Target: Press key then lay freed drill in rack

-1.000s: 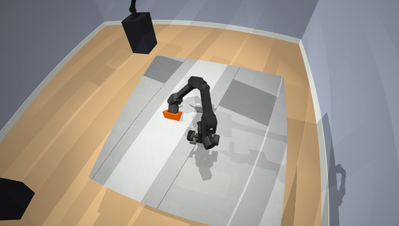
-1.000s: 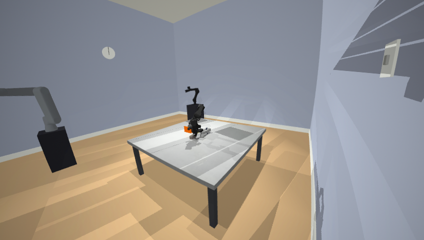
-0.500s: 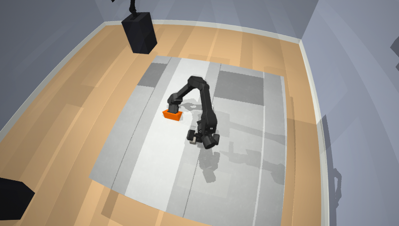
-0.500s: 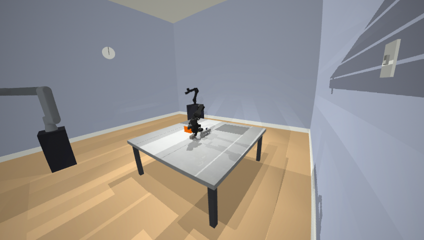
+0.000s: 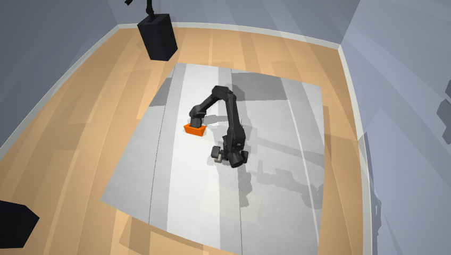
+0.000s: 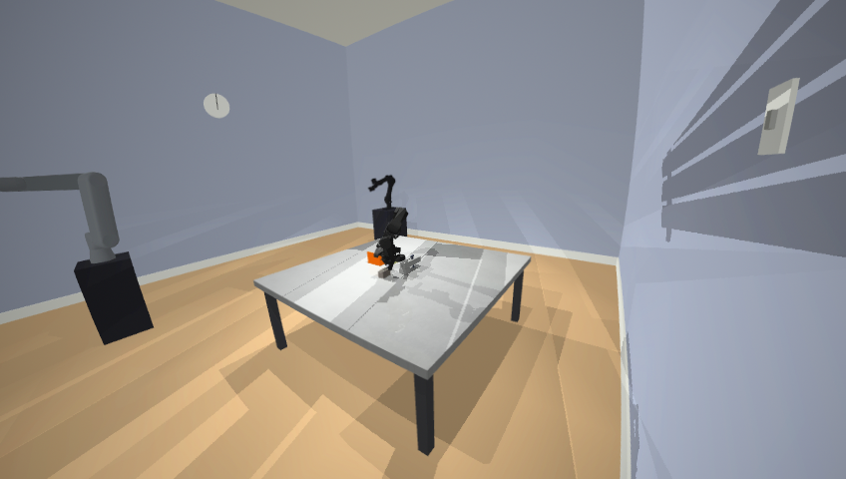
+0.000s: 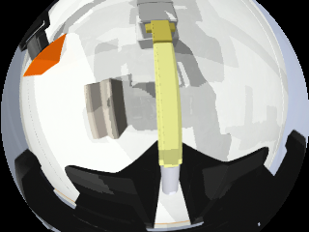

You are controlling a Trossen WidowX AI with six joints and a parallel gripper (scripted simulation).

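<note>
My gripper tip is 40 mm to the right of the yellow drill and 30 mm below it. From my gripper tip the other things lie so: rack 80 mm behind, 40 mm below, 30 mm to the left; then dark blue key 220 mm to the left, 20 mm behind, 10 mm below.
</note>
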